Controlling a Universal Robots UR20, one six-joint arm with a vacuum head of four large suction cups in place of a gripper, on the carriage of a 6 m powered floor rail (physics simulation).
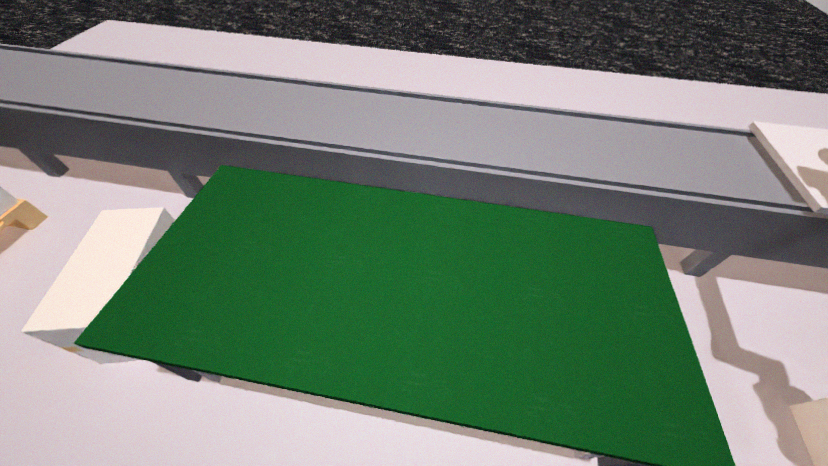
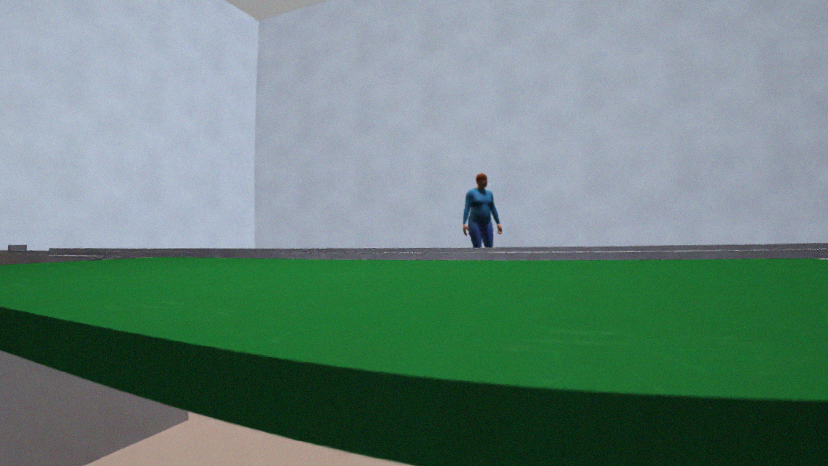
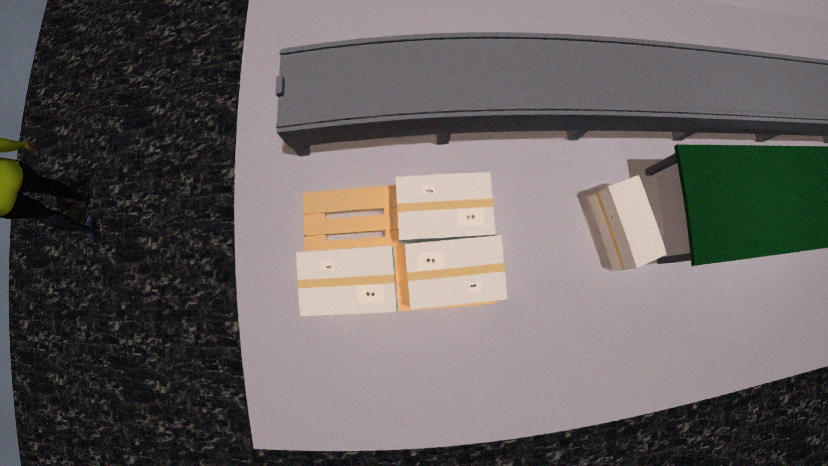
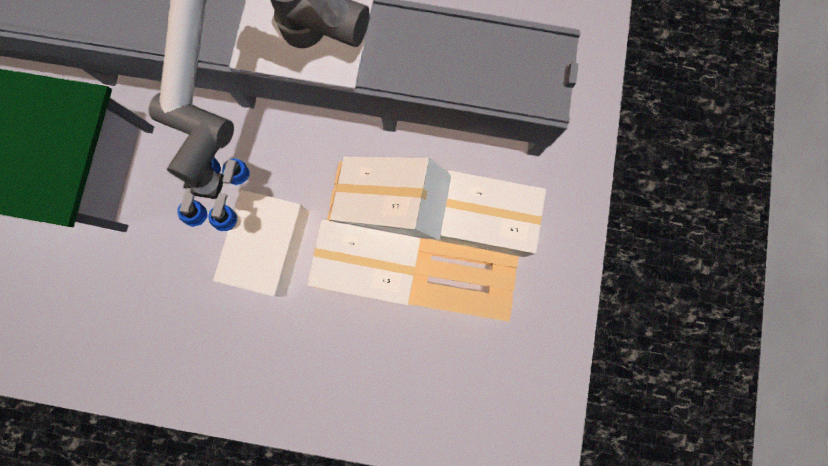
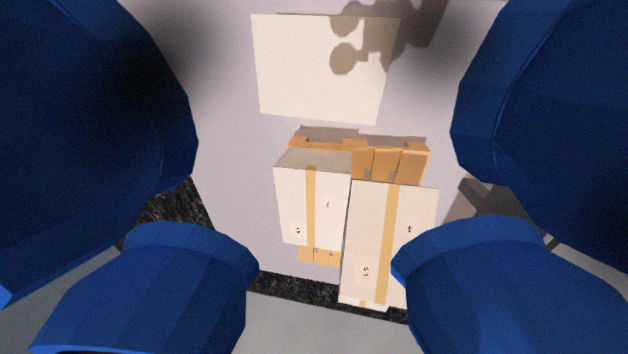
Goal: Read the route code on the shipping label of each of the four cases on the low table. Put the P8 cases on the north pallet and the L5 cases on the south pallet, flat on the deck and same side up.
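Places are measured from the arm's base along level axes (x right, y ahead, z up), in centimetres.
Pixels of known places: end effector, tool point: [image 5: 322, 205]; arm's base, origin of the base link: [image 4: 303, 27].
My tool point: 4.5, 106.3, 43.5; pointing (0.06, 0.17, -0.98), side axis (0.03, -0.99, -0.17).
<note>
Ahead of a thing's pixels: the offset from my tool point to its middle, as dx, dy, dz. Level surfaces: height alone.
My gripper [image 4: 215, 191] [image 5: 320, 187], the four-cup vacuum head, is open and holds nothing. It hangs between the green low table {dz -47.5} [image 1: 405, 301] [image 2: 405, 312] [image 3: 759, 202] [image 4: 46, 150] and the south pallet [image 4: 463, 301]. Below it, a blank-topped white case {+6.0, +13.1, -88.0} [image 4: 260, 248] [image 5: 320, 75] lies on the floor. The south pallet bears a higher-standing case {-68.0, -23.4, -59.8} [image 4: 376, 199] at back left, a case {-125.1, -25.3, -72.7} [image 4: 492, 217] at back right and a case {-60.0, +14.5, -72.9} [image 4: 365, 269] at front left, labelled L5. The north pallet [image 3: 344, 199] bears white cases [image 3: 444, 225] [image 3: 454, 277] [image 3: 346, 298], their codes too small to read surely.
Another white case [image 1: 95, 266] [image 3: 637, 222] lies tilted on the floor by the table's north end. The floor rail [image 1: 376, 124] [image 3: 463, 75] [image 4: 463, 75] runs behind the table. A person in blue [image 2: 480, 208] and one in yellow [image 3: 8, 185] stand farther off.
</note>
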